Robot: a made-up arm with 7 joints. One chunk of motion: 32 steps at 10 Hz.
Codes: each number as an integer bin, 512 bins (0 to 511) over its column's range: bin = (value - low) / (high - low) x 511, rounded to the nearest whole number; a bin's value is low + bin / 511 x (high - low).
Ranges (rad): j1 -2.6..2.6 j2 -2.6..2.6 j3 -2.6..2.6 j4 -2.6..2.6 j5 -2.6..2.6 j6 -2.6..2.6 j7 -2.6..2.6
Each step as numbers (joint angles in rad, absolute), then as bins.
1 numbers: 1.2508 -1.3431 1.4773 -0.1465 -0.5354 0.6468 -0.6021
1 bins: 378 124 401 241 203 319 196
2 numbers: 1.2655 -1.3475 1.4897 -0.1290 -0.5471 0.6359 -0.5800
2 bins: 380 123 402 243 202 318 199
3 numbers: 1.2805 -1.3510 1.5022 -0.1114 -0.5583 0.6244 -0.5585
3 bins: 381 123 403 245 201 317 201
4 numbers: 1.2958 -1.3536 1.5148 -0.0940 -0.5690 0.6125 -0.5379
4 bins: 383 122 404 246 200 316 203
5 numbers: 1.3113 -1.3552 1.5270 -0.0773 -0.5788 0.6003 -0.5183
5 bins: 384 122 406 248 199 314 205
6 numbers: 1.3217 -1.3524 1.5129 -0.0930 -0.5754 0.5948 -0.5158
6 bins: 385 123 404 246 199 314 205
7 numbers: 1.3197 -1.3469 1.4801 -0.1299 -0.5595 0.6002 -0.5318
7 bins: 385 123 401 243 201 314 203
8 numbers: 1.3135 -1.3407 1.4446 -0.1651 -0.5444 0.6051 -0.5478
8 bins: 385 124 397 239 202 315 202
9 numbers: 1.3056 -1.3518 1.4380 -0.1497 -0.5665 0.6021 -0.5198
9 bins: 384 123 397 241 200 315 204
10 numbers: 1.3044 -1.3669 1.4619 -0.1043 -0.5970 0.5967 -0.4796
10 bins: 384 121 399 245 197 314 208
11 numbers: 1.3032 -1.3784 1.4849 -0.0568 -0.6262 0.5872 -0.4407
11 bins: 384 120 401 250 194 313 212
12 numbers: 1.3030 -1.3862 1.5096 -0.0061 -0.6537 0.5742 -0.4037
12 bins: 384 119 404 255 191 312 216
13 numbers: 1.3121 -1.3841 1.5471 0.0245 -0.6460 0.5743 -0.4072
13 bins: 384 119 408 258 192 312 215
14 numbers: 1.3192 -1.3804 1.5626 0.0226 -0.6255 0.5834 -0.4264
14 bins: 385 120 409 258 194 313 214
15 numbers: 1.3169 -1.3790 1.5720 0.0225 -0.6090 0.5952 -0.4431
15 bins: 385 120 410 258 196 314 212
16 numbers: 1.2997 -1.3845 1.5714 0.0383 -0.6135 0.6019 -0.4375
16 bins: 383 119 410 259 195 315 213
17 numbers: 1.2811 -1.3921 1.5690 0.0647 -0.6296 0.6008 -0.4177
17 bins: 381 119 410 262 194 315 214
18 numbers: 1.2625 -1.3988 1.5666 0.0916 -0.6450 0.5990 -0.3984
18 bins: 380 118 409 265 192 314 216
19 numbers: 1.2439 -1.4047 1.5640 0.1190 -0.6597 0.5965 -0.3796
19 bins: 378 117 409 267 191 314 218
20 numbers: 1.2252 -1.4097 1.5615 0.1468 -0.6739 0.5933 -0.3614
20 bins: 376 117 409 270 189 314 220
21 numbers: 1.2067 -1.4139 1.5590 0.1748 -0.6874 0.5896 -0.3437
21 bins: 374 117 409 273 188 313 222
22 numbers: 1.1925 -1.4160 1.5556 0.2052 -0.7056 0.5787 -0.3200
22 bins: 373 116 408 276 186 312 224
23 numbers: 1.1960 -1.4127 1.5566 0.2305 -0.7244 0.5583 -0.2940
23 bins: 373 117 408 278 184 310 227
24 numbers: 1.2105 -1.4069 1.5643 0.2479 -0.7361 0.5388 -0.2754
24 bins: 374 117 409 280 183 308 228
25 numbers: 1.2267 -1.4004 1.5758 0.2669 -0.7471 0.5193 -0.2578
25 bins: 376 118 410 282 182 307 230
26 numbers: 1.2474 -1.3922 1.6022 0.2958 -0.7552 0.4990 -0.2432
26 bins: 378 119 413 285 181 305 232
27 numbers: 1.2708 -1.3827 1.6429 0.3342 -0.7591 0.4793 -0.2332
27 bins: 380 120 417 288 181 303 233
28 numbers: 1.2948 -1.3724 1.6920 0.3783 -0.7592 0.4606 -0.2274
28 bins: 383 121 422 293 181 301 233
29 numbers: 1.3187 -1.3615 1.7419 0.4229 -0.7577 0.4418 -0.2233
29 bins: 385 122 427 297 181 299 234
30 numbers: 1.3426 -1.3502 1.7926 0.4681 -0.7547 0.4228 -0.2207
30 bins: 387 123 432 301 181 297 234
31 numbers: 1.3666 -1.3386 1.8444 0.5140 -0.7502 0.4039 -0.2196
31 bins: 390 124 437 306 182 295 234
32 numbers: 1.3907 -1.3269 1.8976 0.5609 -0.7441 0.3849 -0.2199
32 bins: 392 125 442 311 182 293 234
